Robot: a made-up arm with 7 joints. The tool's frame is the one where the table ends. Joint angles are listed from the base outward.
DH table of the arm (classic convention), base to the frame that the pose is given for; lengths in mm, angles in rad. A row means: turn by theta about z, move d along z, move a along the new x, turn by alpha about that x. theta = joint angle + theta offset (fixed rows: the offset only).
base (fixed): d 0, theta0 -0.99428, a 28.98, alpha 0
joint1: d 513, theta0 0.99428, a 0.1, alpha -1.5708
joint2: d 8.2, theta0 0, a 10.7, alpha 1.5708
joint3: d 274.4, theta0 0, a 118, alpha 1.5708
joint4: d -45.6, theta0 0, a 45.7, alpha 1.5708
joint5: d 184.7, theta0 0, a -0.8, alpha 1.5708
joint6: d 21.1, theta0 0, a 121.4, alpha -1.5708
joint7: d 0, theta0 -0.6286, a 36.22, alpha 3.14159
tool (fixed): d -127.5, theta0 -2.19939, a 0, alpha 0
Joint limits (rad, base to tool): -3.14..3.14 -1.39..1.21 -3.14..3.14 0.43..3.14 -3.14..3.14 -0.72..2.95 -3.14..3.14
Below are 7 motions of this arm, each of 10 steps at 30 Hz.
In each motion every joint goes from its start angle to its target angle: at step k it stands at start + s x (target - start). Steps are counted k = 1, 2, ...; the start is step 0. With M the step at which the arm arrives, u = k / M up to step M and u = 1 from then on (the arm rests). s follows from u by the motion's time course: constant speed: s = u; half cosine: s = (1 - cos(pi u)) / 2; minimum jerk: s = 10 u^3 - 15 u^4 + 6 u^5.
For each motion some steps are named. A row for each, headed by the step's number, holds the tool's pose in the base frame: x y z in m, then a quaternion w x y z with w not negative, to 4 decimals.
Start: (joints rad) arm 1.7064 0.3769 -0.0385 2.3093 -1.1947 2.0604 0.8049
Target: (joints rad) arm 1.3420 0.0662 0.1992 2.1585 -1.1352 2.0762 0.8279
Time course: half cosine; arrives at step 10
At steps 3, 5, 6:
3: 0.0980 0.4472 0.7993 0.6876 0.1766 -0.4718 -0.5229
5: 0.1212 0.4201 0.8248 0.6802 0.1758 -0.4507 -0.5507
6: 0.1308 0.4047 0.8380 0.6749 0.1773 -0.4411 -0.5644

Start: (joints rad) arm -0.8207 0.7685 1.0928 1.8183 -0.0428 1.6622 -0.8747
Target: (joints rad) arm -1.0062 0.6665 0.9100 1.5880 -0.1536 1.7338 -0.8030
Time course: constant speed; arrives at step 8
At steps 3, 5, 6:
3: 0.5056 0.0342 0.5759 0.9076 0.1712 0.2620 -0.2798
5: 0.4965 0.0038 0.5542 0.8954 0.1349 0.2823 -0.3167
6: 0.4907 -0.0117 0.5439 0.8878 0.1174 0.2930 -0.3349

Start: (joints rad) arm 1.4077 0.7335 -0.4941 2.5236 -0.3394 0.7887 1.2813
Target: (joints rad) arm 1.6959 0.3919 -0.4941 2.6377 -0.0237 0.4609 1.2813
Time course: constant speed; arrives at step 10
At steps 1, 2, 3, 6, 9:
1: 0.1777 0.5775 0.8095 0.5879 0.5866 -0.0634 -0.5534
2: 0.1533 0.5687 0.8390 0.5812 0.6101 -0.0237 -0.5380
3: 0.1296 0.5571 0.8680 0.5730 0.6319 0.0163 -0.5216
6: 0.0652 0.5071 0.9497 0.5393 0.6866 0.1378 -0.4677
9: 0.0143 0.4368 1.0210 0.4916 0.7241 0.2590 -0.4085

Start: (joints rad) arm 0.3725 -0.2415 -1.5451 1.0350 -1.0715 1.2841 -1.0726
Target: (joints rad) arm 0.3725 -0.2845 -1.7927 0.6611 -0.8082 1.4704 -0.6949
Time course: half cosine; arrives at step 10
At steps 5, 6, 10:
5: 0.1064 -0.3277 0.5166 0.6903 -0.2097 0.2924 -0.6277
6: 0.0948 -0.3103 0.5008 0.6606 -0.1786 0.3257 -0.6524
10: 0.0728 -0.2662 0.4722 0.5853 -0.1134 0.4037 -0.6939

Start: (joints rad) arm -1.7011 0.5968 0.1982 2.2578 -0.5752 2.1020 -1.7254
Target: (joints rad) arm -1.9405 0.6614 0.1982 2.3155 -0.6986 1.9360 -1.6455
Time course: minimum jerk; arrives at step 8
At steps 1, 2, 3, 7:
1: 0.0270 -0.4983 0.5764 0.6819 0.0118 0.3018 -0.6662
2: 0.0154 -0.5016 0.5755 0.6726 0.0055 0.3011 -0.6759
3: -0.0078 -0.5073 0.5738 0.6541 -0.0070 0.3000 -0.6943
7: -0.1065 -0.5185 0.5682 0.5728 -0.0585 0.3003 -0.7605

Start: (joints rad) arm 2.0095 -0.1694 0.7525 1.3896 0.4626 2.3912 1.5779
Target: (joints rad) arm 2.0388 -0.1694 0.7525 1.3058 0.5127 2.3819 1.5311
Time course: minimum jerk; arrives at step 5
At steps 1, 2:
1: -0.2931 -0.0493 0.6454 0.8859 -0.2396 -0.3810 -0.1123
2: -0.2915 -0.0546 0.6421 0.8819 -0.2490 -0.3867 -0.1034

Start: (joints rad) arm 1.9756 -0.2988 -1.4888 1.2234 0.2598 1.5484 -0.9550
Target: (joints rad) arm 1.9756 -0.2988 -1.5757 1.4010 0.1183 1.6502 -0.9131
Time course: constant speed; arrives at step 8
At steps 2, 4, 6, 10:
2: 0.3107 0.2345 0.6753 0.9535 0.1440 0.2553 -0.0700
4: 0.3211 0.2245 0.6788 0.9578 0.1349 0.2404 -0.0818
6: 0.3313 0.2139 0.6822 0.9615 0.1253 0.2255 -0.0949
10: 0.3413 0.2026 0.6856 0.9646 0.1153 0.2107 -0.1091

